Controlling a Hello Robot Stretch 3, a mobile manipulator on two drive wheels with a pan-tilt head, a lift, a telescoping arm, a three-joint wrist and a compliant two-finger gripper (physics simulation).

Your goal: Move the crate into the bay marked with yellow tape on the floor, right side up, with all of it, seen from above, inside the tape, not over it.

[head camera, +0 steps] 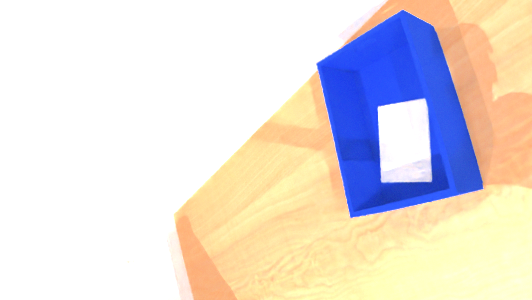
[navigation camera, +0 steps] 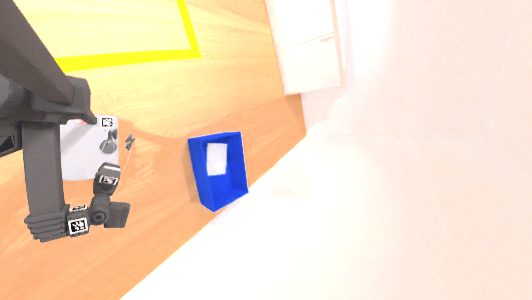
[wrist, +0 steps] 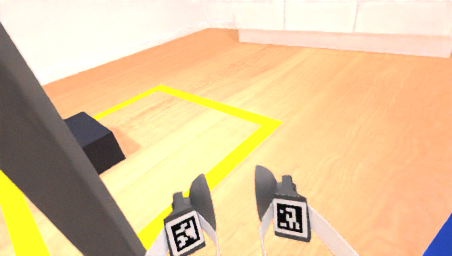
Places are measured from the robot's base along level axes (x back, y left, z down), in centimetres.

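Where they show: gripper, fingertip midpoint: (navigation camera: 123, 131) (wrist: 233, 187); robot's base at its link origin: (navigation camera: 108, 145).
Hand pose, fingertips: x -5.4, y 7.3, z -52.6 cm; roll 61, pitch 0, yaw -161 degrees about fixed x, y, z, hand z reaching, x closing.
Each offset is from my fingertips to the top centre of the thing.
A blue open-topped crate @[dx -71.3, dy -27.4, dz +30.6 cm] (head camera: 444, 100) (navigation camera: 199, 170) stands upright on the wood floor, close to the pale wall. A white block @[dx -73.5, dy -20.3, dz +50.0 cm] (head camera: 404, 135) (navigation camera: 217, 159) lies inside it. A blue corner of the crate (wrist: 442, 242) shows at the lower right in the wrist view. The yellow tape (navigation camera: 130, 58) (wrist: 240, 154) marks a bay on the floor, apart from the crate, toward the top left in the navigation view. My gripper (navigation camera: 121, 139) (wrist: 233, 187) is open and empty, with its fingers apart. It is to the left of the crate in the navigation view, not touching it.
A black box @[dx +36.4, dy +99.9, dz +36.5 cm] (wrist: 105, 150) stands at the left of the taped bay, partly hidden by a dark robot part (wrist: 55, 150). White cabinets (navigation camera: 310, 50) (wrist: 320, 15) stand along the wall beyond the bay. My light base (navigation camera: 80, 155) is beneath the gripper in the navigation view.
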